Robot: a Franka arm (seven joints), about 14 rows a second.
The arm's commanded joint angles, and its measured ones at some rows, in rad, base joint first. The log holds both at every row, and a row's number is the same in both.
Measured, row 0:
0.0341 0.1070 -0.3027 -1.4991 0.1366 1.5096 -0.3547
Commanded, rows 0 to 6:
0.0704 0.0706 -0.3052 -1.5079 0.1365 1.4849 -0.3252
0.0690 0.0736 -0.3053 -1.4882 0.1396 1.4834 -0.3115
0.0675 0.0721 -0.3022 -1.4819 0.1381 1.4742 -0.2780
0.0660 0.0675 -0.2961 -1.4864 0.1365 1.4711 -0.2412
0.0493 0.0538 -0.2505 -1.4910 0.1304 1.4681 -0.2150
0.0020 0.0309 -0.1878 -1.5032 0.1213 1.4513 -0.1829
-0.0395 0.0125 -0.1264 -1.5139 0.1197 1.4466 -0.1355
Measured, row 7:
0.0277 0.0646 -0.2272 -1.4923 0.1365 1.4721 -0.2109
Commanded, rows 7 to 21:
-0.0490 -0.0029 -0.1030 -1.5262 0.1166 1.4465 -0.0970
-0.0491 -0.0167 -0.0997 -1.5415 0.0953 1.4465 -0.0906
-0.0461 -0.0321 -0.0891 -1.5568 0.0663 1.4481 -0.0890
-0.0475 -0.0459 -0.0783 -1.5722 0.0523 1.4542 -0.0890
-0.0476 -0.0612 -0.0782 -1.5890 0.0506 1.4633 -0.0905
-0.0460 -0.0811 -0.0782 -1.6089 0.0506 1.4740 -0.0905
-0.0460 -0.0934 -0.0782 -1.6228 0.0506 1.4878 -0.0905
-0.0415 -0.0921 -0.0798 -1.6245 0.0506 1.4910 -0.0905
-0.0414 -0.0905 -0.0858 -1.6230 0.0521 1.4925 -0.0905
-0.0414 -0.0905 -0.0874 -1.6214 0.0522 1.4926 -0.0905
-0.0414 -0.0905 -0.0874 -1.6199 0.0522 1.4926 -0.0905
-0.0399 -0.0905 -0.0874 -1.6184 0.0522 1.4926 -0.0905
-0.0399 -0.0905 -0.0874 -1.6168 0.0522 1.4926 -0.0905
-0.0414 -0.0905 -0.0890 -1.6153 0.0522 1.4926 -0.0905
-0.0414 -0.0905 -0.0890 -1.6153 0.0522 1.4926 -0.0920
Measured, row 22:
-0.0363 -0.0652 -0.0944 -1.5939 0.0674 1.4783 -0.1025
